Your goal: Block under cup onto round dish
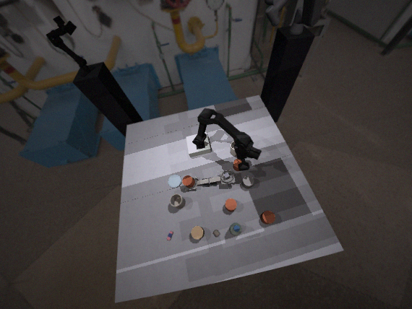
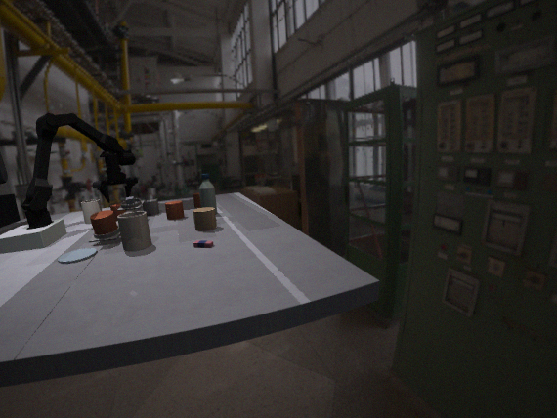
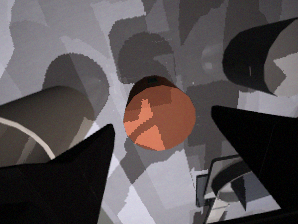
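The orange cup is 4 cm below my gripper tip and 1 cm to the left of it. From my gripper tip the other things lie so: grey block 11 cm to the right, 9 cm ahead, 1 cm above; small balance 23 cm to the right, 8 cm ahead, 4 cm below; grey cup 12 cm ahead, 4 cm below, 2 cm to the left.
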